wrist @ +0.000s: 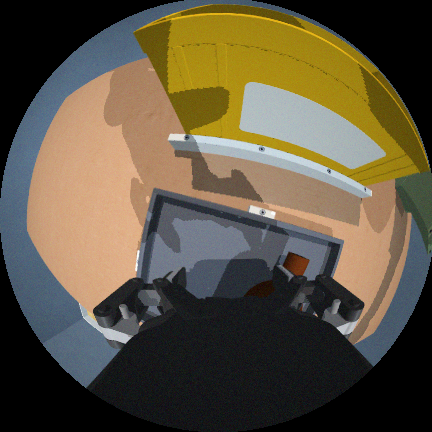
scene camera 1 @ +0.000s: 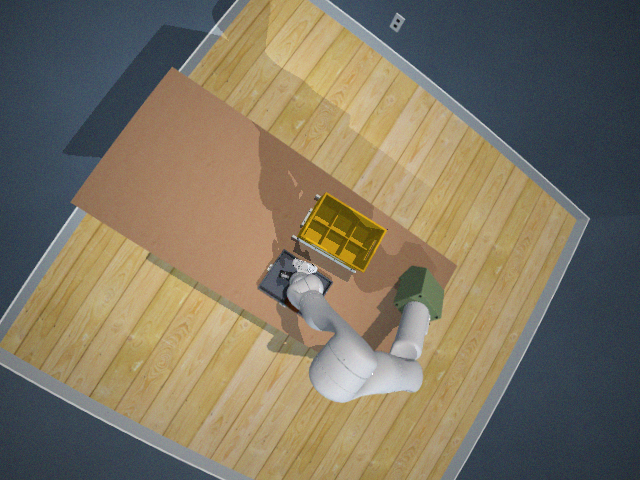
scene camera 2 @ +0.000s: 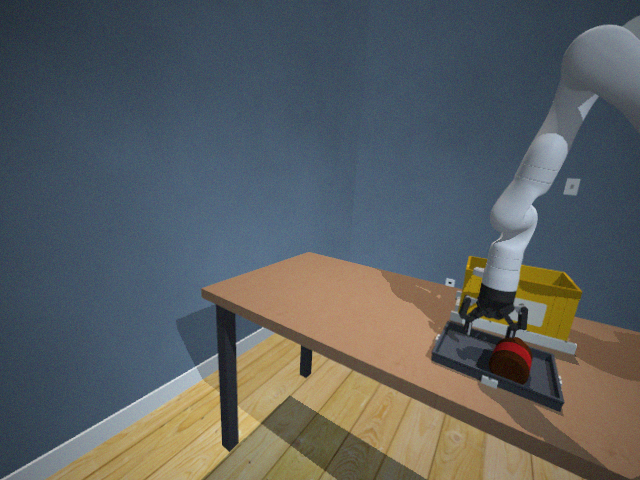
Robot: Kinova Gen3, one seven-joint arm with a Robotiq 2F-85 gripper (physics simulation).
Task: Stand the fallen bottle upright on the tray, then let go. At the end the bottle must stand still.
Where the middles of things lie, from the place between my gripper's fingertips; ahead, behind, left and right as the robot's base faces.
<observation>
My gripper is now 30 mm past the dark grey tray [scene camera 2: 470,355], 30 mm to the right of it and 30 mm above it. Round my hand: pale rail [scene camera 2: 568,347] 20 mm behind, 150 mm to the right, 30 mm below; then bottle [scene camera 2: 512,358] 60 mm behind, 30 mm to the left; then yellow divided bin [scene camera 2: 551,307] 10 mm ahead, 240 mm to the right, 40 mm above.
</observation>
